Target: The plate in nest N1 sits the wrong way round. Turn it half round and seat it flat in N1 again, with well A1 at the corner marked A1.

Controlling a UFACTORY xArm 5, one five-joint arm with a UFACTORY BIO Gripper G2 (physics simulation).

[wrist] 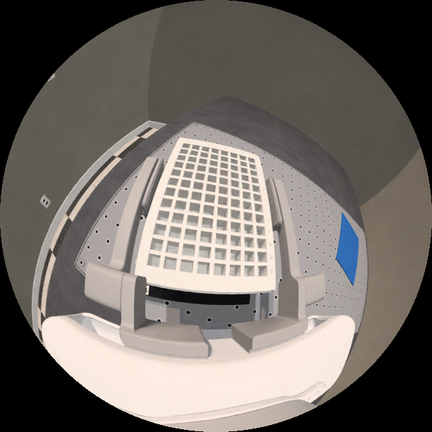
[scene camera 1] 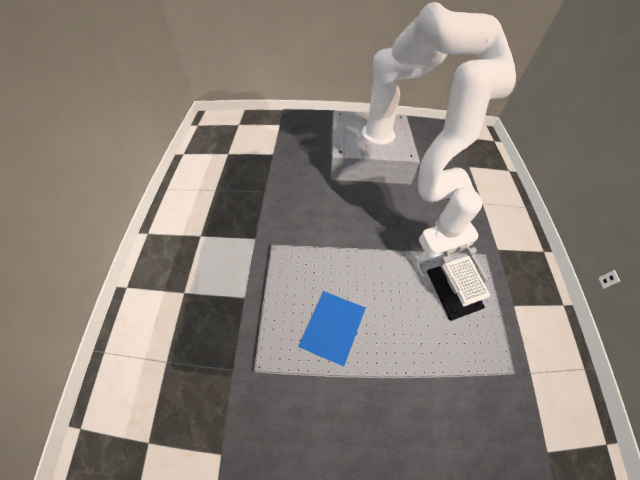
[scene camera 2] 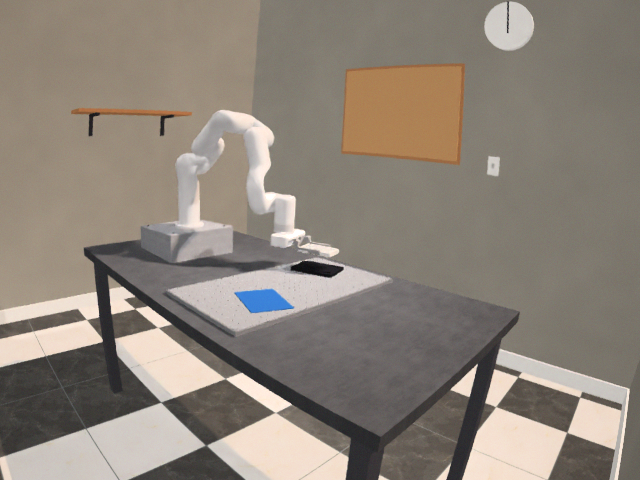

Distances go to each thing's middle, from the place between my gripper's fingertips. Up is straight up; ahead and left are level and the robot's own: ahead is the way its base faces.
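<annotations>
Black nest [scene camera 1: 447, 297]: my hand 2 cm past it, 1 cm to the left of it, 7 cm above it. From my hand, flat blue rectangle [scene camera 1: 331, 331]: 16 cm ahead, 35 cm to the right, 8 cm below. White well plate [scene camera 1: 472, 289], from my hand: 1 cm to the right, 2 cm behind. Nearest to my hand of the things named here, going by their middles: the plate. Farthest from my hand of these, going by their middles: the rectangle.
</annotations>
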